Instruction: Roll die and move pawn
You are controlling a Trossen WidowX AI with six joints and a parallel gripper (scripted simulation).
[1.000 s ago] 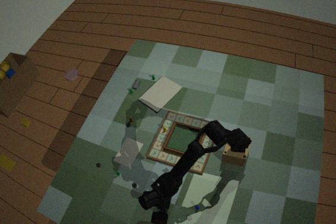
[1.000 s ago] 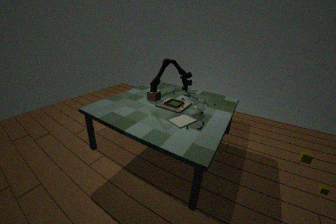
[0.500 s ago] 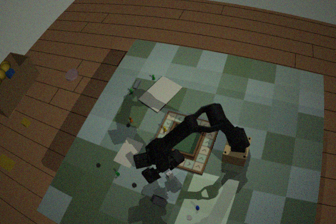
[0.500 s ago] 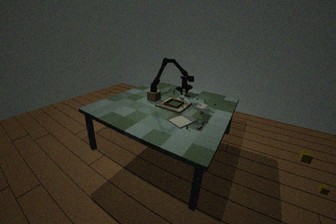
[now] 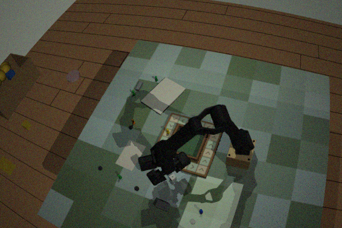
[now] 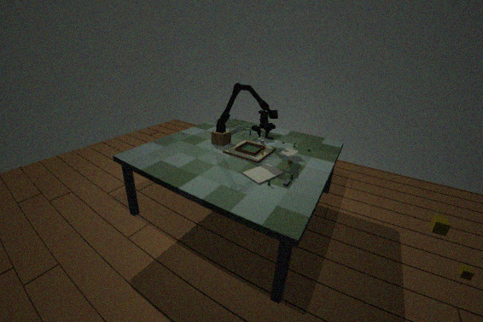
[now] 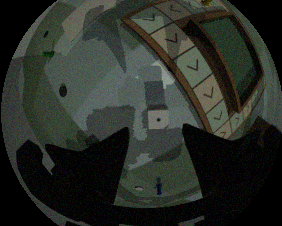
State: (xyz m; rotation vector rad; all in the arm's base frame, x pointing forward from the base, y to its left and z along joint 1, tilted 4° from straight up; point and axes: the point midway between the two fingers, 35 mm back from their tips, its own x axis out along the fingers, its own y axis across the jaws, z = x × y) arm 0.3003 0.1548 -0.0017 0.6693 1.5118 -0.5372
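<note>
Now: gripper tip 4 cm above the die. Also, from my gripper tip: blue pawn (16 cm behind, 14 cm to the left, 3 cm below); then dark green dice tray (3 cm behind, 19 cm to the right, 4 cm below); then yellow pawn (7 cm ahead, 24 cm to the right, 2 cm below).
</note>
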